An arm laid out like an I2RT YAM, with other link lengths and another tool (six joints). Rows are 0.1 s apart.
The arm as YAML. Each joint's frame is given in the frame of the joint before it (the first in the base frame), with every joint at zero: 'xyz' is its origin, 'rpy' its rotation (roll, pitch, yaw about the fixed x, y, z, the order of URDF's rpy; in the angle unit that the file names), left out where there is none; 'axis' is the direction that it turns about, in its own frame. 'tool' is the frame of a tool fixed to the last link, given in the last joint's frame.
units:
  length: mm
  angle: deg
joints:
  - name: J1
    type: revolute
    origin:
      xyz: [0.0, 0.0, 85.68]
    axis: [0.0, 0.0, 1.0]
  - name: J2
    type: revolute
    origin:
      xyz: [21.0, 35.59, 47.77]
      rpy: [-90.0, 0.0, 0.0]
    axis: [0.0, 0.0, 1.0]
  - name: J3
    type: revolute
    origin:
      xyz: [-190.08, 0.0, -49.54]
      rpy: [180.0, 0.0, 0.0]
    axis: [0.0, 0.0, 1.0]
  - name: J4
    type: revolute
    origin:
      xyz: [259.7, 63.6, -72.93]
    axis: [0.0, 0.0, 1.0]
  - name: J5
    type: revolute
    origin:
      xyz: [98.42, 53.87, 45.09]
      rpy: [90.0, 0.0, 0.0]
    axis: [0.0, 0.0, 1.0]
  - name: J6
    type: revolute
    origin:
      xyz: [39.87, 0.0, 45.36]
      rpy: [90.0, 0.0, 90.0]
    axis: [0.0, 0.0, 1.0]
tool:
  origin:
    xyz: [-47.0, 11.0, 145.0]
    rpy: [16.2, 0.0, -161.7]
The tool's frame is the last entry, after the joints.
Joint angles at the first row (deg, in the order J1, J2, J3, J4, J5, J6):
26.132 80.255 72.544 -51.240 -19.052 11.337
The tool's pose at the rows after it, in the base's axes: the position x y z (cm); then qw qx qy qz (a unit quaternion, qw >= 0):
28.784, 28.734, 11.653, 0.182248, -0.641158, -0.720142, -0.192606
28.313, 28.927, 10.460, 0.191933, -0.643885, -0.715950, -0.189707
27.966, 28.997, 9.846, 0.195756, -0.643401, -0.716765, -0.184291
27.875, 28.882, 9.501, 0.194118, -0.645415, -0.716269, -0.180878
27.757, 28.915, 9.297, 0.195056, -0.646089, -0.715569, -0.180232
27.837, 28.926, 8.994, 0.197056, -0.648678, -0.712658, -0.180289
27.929, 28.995, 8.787, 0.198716, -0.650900, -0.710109, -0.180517
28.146, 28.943, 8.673, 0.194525, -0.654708, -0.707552, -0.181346
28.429, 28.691, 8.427, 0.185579, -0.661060, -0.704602, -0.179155
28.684, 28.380, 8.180, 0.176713, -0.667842, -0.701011, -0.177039
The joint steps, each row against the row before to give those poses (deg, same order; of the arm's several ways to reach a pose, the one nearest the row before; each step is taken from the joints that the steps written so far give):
1.340 -1.006 -4.142 2.250 -0.831 1.083
0.353 -0.478 -3.055 2.160 -0.551 1.091
0.267 0.152 -0.919 0.408 -0.166 0.057
0.066 -0.083 -0.516 0.095 0.375 0.054
0.138 -0.176 -0.579 0.358 0.025 0.242
-0.077 0.172 -0.557 0.706 -0.086 0.428
0.014 0.265 -0.280 0.575 -0.033 0.452
0.041 -0.008 -0.180 0.415 0.637 0.412
0.005 0.009 -0.088 0.076 1.292 0.307
-0.047 -0.171 -0.263 0.065 1.285 0.346

